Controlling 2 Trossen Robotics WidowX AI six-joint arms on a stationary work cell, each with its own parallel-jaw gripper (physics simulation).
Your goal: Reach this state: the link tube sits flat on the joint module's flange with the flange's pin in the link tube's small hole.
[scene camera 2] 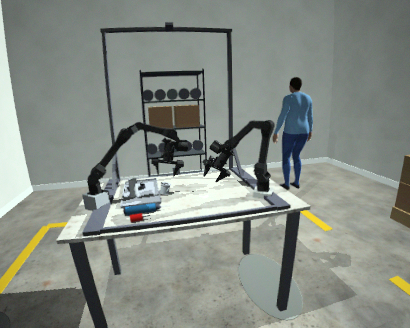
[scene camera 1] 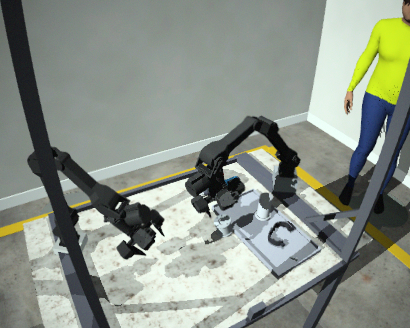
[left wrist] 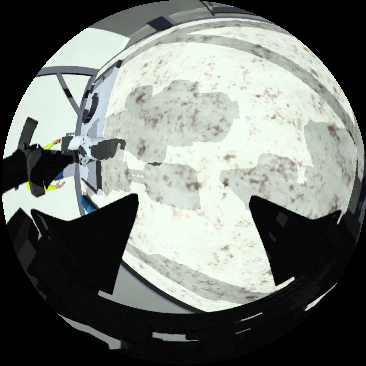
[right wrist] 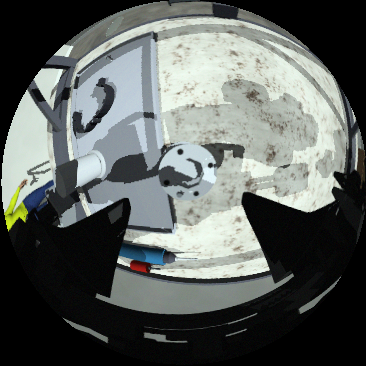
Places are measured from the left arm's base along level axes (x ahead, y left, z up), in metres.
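Where they show: left gripper, fingertip midpoint: [scene camera 2: 209, 179] [scene camera 1: 154, 245] [left wrist: 196, 200] [right wrist: 332, 179]; right gripper, fingertip midpoint: [scene camera 2: 166, 176] [scene camera 1: 221, 211] [left wrist: 65, 154] [right wrist: 186, 201]; left arm's base, origin of the base link: [scene camera 2: 263, 189]; right arm's base, origin of the base link: [scene camera 2: 95, 192] [scene camera 1: 286, 173] [right wrist: 53, 212].
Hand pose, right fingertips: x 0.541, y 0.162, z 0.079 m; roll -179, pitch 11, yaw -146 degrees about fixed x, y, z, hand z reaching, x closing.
Things, the pixels of their top centre, and the offset from my right fingertips. "spot": a spot on its surface instead.
- white flanged tube, middle of its top: [right wrist: 179, 177] [left wrist: 78, 149] [scene camera 1: 224, 218] [scene camera 2: 164, 181] 0.012 m ahead, 0.002 m left, 0.037 m down
- white upright cylinder, middle of its top: [right wrist: 57, 182] [left wrist: 61, 143] [scene camera 1: 266, 196] [scene camera 2: 132, 179] 0.168 m ahead, 0.105 m left, 0.003 m down
- black C-shaped piece, surface spot: [right wrist: 108, 102] [scene camera 1: 268, 237] spot: 0.186 m ahead, 0.019 m right, 0.098 m down
- blue tool, surface spot: [right wrist: 150, 254] spot: 0.032 m back, 0.219 m left, 0.082 m down
- red tool, middle of its top: [right wrist: 143, 271] [scene camera 2: 139, 213] 0.052 m back, 0.327 m left, 0.079 m down
The white flanged tube [scene camera 1: 224, 227] [scene camera 2: 164, 188] [right wrist: 174, 189], which looks like the link tube, stands at the tray's edge; its round end with small holes faces up in the right wrist view. A white upright cylinder [scene camera 1: 262, 213] [right wrist: 90, 169], which may be the joint module, stands in the tray with its upper part in dark shadow. The two are apart, and the pin cannot be made out. My right gripper [scene camera 1: 220, 210] [scene camera 2: 166, 174] [right wrist: 186, 201] is open and empty above the flanged tube. My left gripper [scene camera 1: 154, 244] [scene camera 2: 211, 178] [left wrist: 196, 200] is open and empty above the table, far from both parts.
The grey tray [scene camera 1: 300, 254] [right wrist: 135, 57] has a raised rim and holds a black C-shaped piece [scene camera 1: 273, 238] [right wrist: 108, 102]. A blue tool [scene camera 2: 141, 208] [right wrist: 150, 254] and a red tool [scene camera 2: 136, 217] [right wrist: 140, 266] lie beside the tray. Dark frame posts stand around the table.
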